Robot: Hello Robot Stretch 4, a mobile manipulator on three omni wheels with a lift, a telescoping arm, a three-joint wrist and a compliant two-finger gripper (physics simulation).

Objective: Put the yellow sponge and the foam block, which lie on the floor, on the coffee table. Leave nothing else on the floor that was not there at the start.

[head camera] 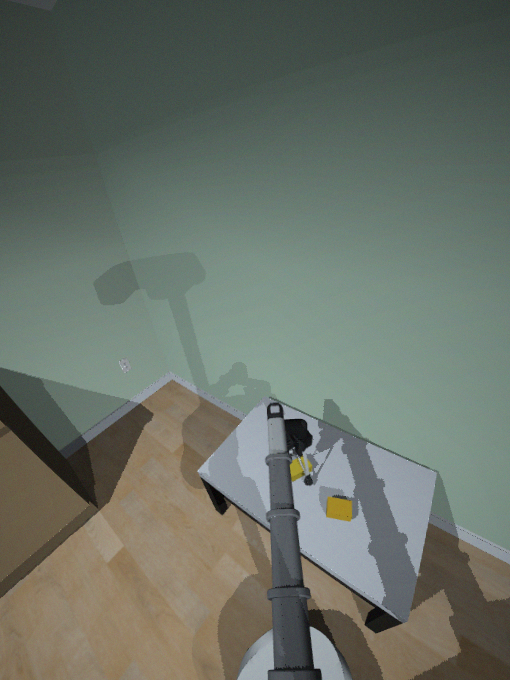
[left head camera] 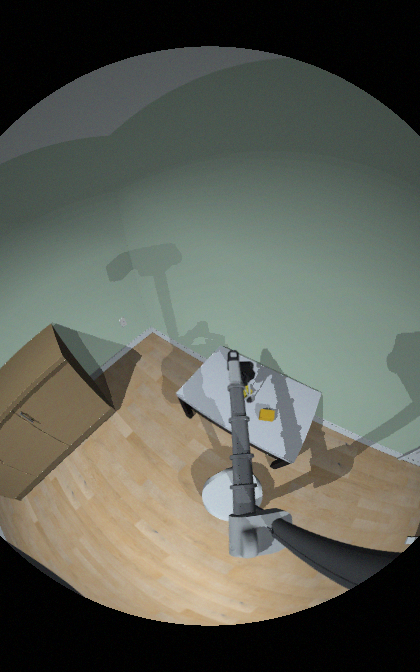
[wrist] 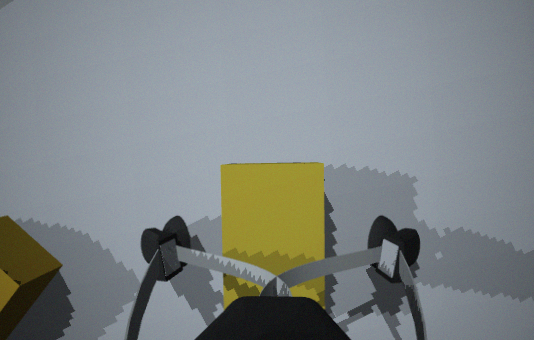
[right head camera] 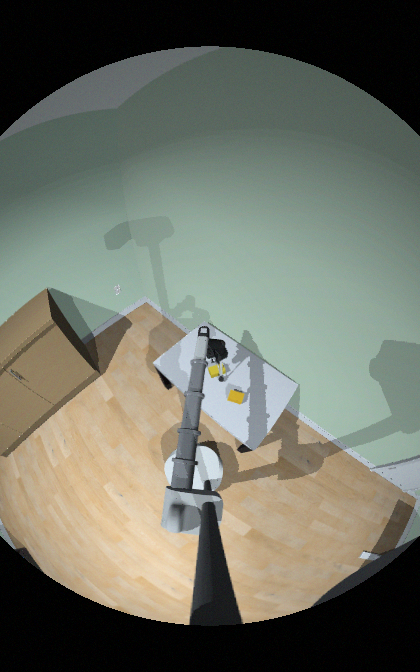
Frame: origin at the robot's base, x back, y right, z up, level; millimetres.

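Where they show: gripper, fingertip midpoint: (head camera: 298, 469) (wrist: 278, 236) (right head camera: 216, 370); robot's base, link origin: (left head camera: 231, 493) (right head camera: 194, 469).
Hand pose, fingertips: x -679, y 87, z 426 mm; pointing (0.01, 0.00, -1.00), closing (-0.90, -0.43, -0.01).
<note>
Each offset is from my fingertips to the top centre of the thing. Level surfaces: height alone.
The yellow sponge @(dx +4, dy -2, dz +41 mm) (head camera: 296, 472) (left head camera: 246, 393) (right head camera: 214, 371) (wrist: 272, 210), taken to be the lemon-yellow piece, lies on the white coffee table @(dz -4 mm) (head camera: 406, 494) (left head camera: 305, 400) (right head camera: 280, 390) (wrist: 250, 75) near its far left part. My gripper (wrist: 278, 236) is open around it, with a gap between each fingertip and the sponge's sides. The gripper's body and the arm hide part of the sponge. The darker orange-yellow foam block @(dx +182, dy +131, dz +41 mm) (head camera: 339, 508) (left head camera: 267, 414) (right head camera: 236, 396) (wrist: 25, 255) stands apart on the tabletop, nearer the middle; in the wrist view it is cut off at the left edge.
The telescoping arm (head camera: 281, 488) (left head camera: 240, 435) (right head camera: 193, 410) reaches over the table from its near side. A brown cabinet (head camera: 32, 516) (left head camera: 60, 400) (right head camera: 50, 360) stands at the left. The green wall (head camera: 329, 274) rises right behind the table.
</note>
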